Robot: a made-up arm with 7 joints. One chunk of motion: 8 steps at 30 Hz.
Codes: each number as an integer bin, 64 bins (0 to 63) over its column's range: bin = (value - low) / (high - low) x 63, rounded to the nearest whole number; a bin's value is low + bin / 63 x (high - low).
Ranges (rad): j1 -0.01..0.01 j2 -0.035..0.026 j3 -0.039..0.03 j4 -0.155..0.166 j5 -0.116..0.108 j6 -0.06..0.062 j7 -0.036..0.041
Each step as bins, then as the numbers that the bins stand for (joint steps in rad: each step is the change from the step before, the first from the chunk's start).
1 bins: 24 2 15 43 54 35 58
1 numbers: -0.00238 -0.03306 -0.02257 0.06410 0.07600 0.00778 0.03489
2 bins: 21 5 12 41 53 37 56
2 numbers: -0.00333 -0.03016 -0.02586 0.05390 0.07244 0.01165 0.03244
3 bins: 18 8 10 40 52 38 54
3 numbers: -0.00429 -0.02725 -0.02805 0.04881 0.06889 0.01359 0.03000
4 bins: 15 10 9 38 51 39 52
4 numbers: -0.00524 -0.02532 -0.02914 0.03862 0.06533 0.01552 0.02756
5 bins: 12 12 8 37 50 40 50
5 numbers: -0.00619 -0.02338 -0.03024 0.03352 0.06178 0.01746 0.02511
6 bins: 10 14 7 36 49 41 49
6 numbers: -0.00683 -0.02144 -0.03133 0.02843 0.05822 0.01940 0.02389
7 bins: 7 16 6 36 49 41 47
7 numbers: -0.00778 -0.01951 -0.03243 0.02843 0.05822 0.01940 0.02144
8 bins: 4 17 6 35 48 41 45
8 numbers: -0.00873 -0.01854 -0.03243 0.02333 0.05467 0.01940 0.01900
